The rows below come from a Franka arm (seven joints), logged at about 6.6 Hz.
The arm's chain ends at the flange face. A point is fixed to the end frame.
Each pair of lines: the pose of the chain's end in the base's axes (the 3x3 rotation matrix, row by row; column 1 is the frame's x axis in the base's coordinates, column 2 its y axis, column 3 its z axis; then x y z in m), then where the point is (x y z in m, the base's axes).
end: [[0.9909 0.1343 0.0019], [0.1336 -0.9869 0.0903], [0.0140 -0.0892 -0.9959]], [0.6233 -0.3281 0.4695]
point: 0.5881 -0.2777 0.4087
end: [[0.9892 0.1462 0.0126], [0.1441 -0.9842 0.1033], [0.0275 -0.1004 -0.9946]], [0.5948 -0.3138 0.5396]
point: 0.5598 -0.2630 0.4791
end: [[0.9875 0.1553 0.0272], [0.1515 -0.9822 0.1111], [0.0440 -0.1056 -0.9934]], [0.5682 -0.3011 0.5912]
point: 0.5337 -0.2501 0.5305
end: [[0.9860 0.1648 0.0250], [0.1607 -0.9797 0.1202], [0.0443 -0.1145 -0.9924]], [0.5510 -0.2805 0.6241]
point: 0.5160 -0.2293 0.5639
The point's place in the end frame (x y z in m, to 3 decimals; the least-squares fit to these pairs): -0.029 -0.049 0.065
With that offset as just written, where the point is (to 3 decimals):
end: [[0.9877 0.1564 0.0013], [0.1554 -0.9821 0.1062], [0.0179 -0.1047 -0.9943]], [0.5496 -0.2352 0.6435]
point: 0.513 -0.185 0.583
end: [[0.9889 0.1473 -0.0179], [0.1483 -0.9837 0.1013], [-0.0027 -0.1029 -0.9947]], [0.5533 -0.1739 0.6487]
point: 0.516 -0.123 0.589
